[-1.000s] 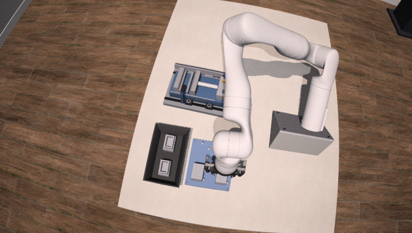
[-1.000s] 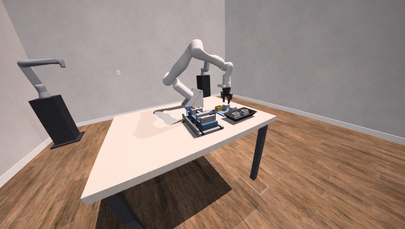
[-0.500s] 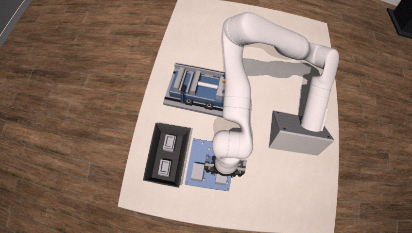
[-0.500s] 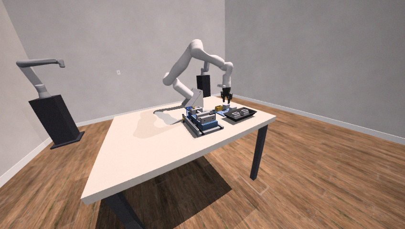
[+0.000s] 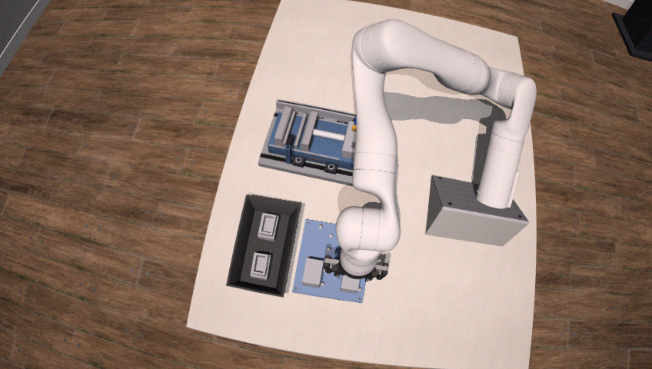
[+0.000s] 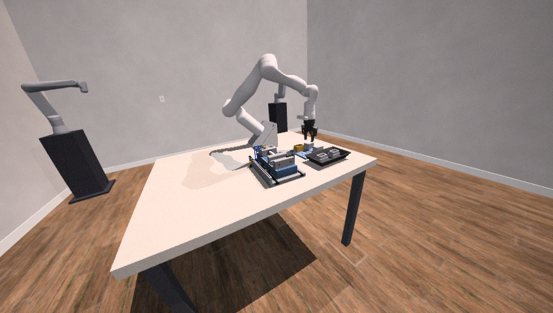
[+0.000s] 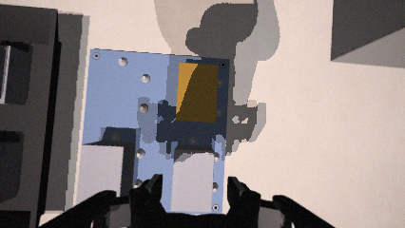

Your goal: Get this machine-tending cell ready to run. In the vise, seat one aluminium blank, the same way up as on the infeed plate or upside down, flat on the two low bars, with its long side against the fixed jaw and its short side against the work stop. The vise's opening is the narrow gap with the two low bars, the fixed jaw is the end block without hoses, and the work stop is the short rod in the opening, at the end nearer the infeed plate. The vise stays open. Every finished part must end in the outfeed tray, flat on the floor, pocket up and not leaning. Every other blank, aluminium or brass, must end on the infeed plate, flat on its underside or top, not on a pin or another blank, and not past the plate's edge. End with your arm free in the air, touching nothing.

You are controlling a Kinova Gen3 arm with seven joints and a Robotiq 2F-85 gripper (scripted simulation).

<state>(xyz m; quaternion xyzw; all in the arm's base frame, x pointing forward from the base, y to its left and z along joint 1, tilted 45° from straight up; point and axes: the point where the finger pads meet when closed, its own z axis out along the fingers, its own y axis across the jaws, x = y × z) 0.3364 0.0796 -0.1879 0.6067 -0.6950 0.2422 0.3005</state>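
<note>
Right now my hand is 10 mm past the brass blank, 90 mm to the left of it and 40 mm above it. Round my hand: white rod: 80 mm ahead, 360 mm to the right, 10 mm above; then hose block: 340 mm to the right, 10 mm above; then blue vise: 100 mm ahead, 360 mm to the right, 30 mm below.
</note>
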